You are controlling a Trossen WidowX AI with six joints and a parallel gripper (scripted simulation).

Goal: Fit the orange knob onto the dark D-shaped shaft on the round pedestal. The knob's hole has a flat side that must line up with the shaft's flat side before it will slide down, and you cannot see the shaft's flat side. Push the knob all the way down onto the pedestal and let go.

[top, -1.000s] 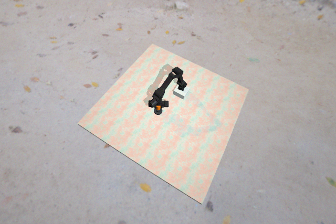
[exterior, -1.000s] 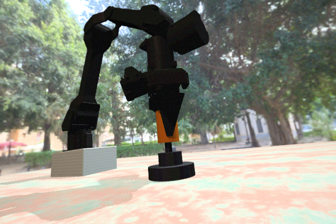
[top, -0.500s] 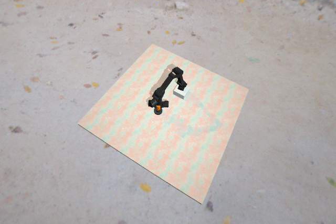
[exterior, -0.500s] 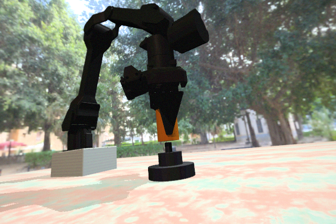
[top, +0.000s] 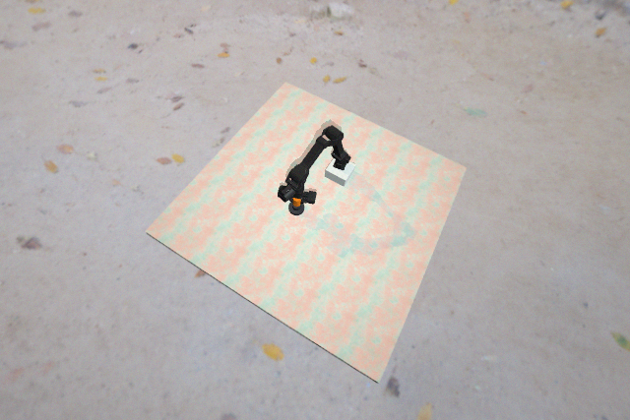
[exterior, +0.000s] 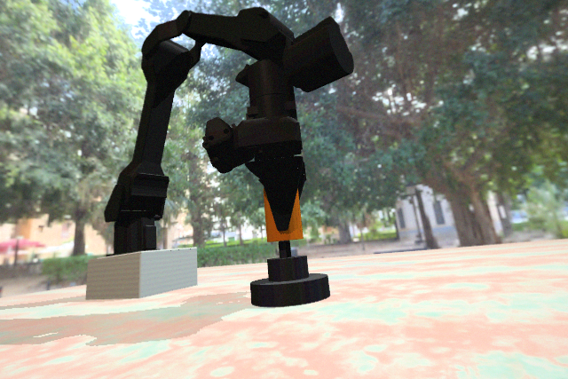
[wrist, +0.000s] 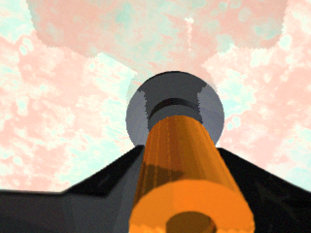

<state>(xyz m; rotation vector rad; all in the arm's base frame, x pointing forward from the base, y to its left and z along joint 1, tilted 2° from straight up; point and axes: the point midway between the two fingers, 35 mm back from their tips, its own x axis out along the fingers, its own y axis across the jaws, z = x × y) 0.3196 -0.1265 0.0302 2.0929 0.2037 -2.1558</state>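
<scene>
My gripper tip is now 20 mm below the orange knob. Also, from my gripper tip: round pedestal 40 mm below.
</scene>
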